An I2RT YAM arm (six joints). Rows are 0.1 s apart.
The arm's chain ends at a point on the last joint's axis. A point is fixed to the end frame.
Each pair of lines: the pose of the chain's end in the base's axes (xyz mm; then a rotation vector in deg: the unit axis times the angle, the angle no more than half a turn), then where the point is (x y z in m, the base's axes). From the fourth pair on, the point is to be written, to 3 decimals.
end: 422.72, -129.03, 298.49, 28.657, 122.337, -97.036
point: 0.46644 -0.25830 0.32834
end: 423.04, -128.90, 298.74, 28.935, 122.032, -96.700
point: 0.46666 -0.25813 0.32888
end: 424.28, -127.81, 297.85, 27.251, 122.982, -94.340
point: 0.47205 -0.25620 0.32516
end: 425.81, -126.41, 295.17, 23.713, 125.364, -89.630
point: 0.482 -0.253 0.316
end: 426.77, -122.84, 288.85, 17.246, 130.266, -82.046
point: 0.496 -0.244 0.296
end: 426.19, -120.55, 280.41, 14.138, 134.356, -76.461
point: 0.501 -0.238 0.277
